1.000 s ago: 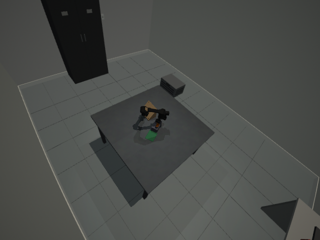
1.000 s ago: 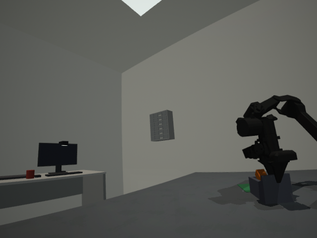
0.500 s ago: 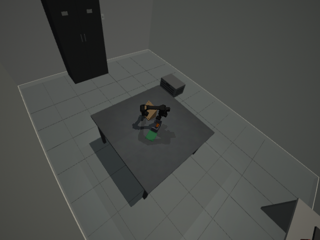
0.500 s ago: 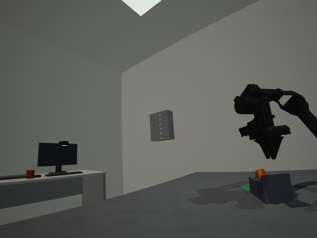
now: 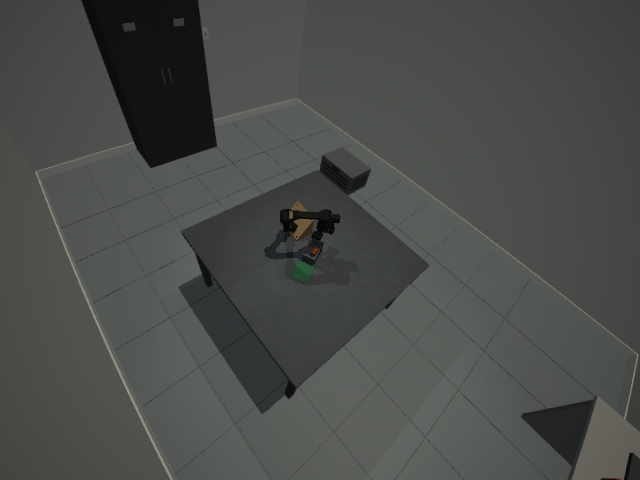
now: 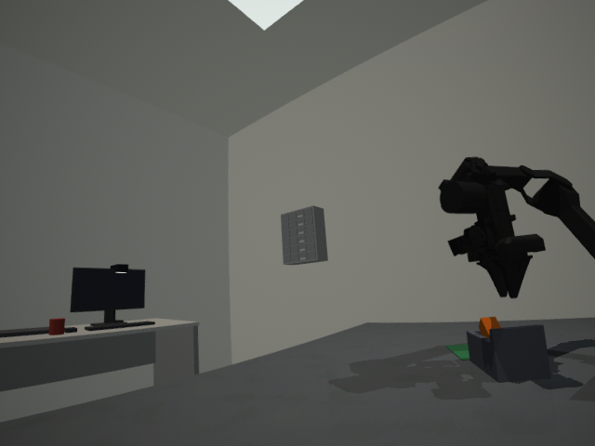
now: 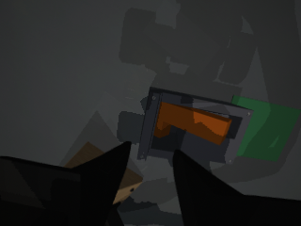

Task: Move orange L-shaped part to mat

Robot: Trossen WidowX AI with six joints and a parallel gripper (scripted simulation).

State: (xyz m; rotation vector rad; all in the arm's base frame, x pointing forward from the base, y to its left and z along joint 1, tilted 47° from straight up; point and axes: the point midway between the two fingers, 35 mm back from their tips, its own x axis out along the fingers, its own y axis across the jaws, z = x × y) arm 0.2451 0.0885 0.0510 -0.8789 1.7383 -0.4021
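The orange L-shaped part is 10 mm ahead of my gripper tip, 40 mm to the right of it and 100 mm below it. Round my gripper tip: green mat: 80 mm ahead, 210 mm to the right, 160 mm below.
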